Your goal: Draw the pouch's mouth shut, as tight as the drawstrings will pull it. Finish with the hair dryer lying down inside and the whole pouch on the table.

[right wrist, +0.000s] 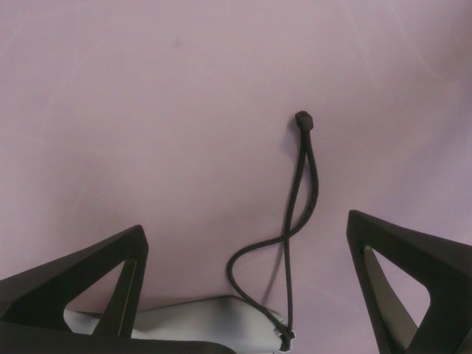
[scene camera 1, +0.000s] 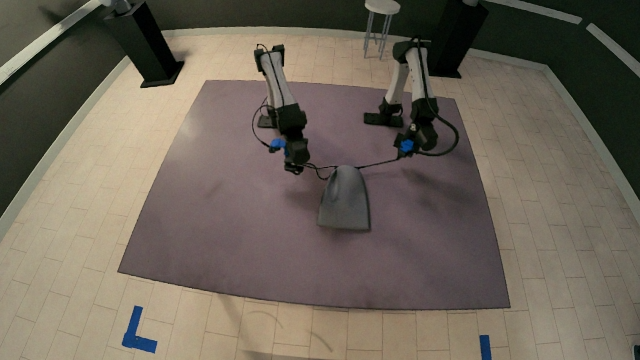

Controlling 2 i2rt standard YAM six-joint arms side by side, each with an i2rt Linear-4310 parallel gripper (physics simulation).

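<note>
The grey pouch (scene camera 1: 345, 202) (right wrist: 200, 322) lies on the purple mat, its gathered mouth toward the arms. The hair dryer does not show. My left gripper (scene camera 1: 400, 156) is shut on one drawstring (scene camera 1: 378, 163), which runs nearly straight from the mouth's right side in the scene view. My right gripper (scene camera 1: 299, 169) (right wrist: 244, 230) is open above the mat, left of the mouth. The other drawstring (right wrist: 288, 265) leaves the mouth's left side, crosses itself in a loose loop between the open fingers in the wrist view, and ends in a dark knot (right wrist: 304, 121) beyond the fingertips.
The purple mat (scene camera 1: 225, 250) lies under the pouch and both arm bases. A white stool (scene camera 1: 382, 6) and two black pedestals (scene camera 1: 142, 45) (scene camera 1: 456, 37) stand behind the mat. Blue tape marks (scene camera 1: 134, 337) (scene camera 1: 485, 347) are on the tiled floor at the front.
</note>
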